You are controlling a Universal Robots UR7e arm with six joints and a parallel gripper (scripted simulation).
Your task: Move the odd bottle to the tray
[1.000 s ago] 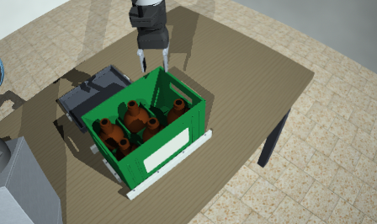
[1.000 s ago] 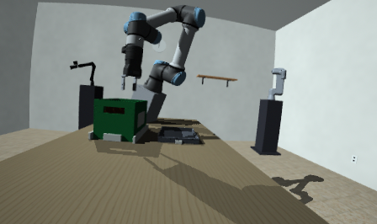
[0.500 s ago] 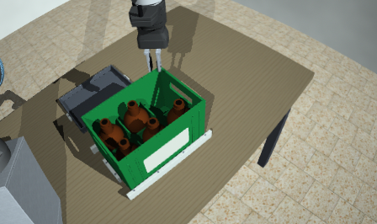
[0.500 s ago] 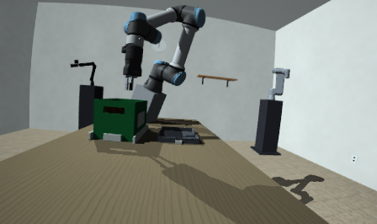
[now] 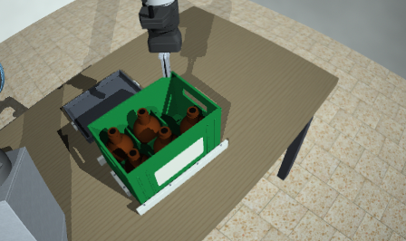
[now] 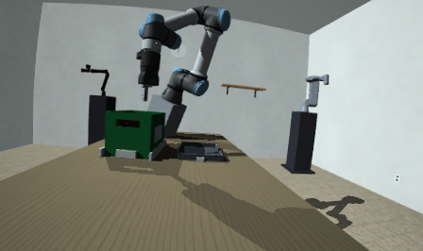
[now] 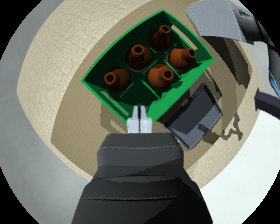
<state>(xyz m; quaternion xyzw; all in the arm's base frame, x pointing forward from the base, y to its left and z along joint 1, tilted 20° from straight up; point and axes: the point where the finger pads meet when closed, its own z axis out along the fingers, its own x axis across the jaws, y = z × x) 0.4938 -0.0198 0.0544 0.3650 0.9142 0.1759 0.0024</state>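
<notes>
Right now the crate is 9 cm behind my hand, 5 cm to the right of it and 16 cm below it. Also, from my hand: dark grey tray (12 cm behind, 24 cm to the left, 23 cm below).
</notes>
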